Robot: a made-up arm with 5 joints.
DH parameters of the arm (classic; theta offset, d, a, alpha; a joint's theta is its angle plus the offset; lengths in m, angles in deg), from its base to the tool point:
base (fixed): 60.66 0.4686 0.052 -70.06
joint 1: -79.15 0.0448 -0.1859 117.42
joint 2: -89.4 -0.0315 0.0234 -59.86
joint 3: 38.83 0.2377 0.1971 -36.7
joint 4: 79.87 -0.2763 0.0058 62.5
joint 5: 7.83 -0.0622 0.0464 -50
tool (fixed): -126.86 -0.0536 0 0
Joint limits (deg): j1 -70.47..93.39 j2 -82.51..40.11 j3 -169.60..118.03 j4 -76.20..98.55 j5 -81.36..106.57
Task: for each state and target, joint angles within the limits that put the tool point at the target. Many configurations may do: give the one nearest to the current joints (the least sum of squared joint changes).
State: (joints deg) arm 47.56 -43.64 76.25 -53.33 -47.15
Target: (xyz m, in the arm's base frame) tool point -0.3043 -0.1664 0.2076
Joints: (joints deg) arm 67.52 -71.39 42.39 -60.73 -46.07
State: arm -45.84 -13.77 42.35 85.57 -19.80
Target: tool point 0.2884 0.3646 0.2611
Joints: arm -50.22 -40.77 32.00 96.92 -30.02
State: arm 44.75 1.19 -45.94 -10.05 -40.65
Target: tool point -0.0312 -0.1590 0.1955
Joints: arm 28.74 14.99 -51.34 3.39 -6.91
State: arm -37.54 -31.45 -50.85 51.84 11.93
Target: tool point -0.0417 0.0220 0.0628
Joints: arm -18.26 -30.00 -33.82 74.69 -6.66
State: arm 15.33 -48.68 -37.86 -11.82 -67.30
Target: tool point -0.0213 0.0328 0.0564
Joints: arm -10.55 -21.03 -31.75 -16.93 -73.07
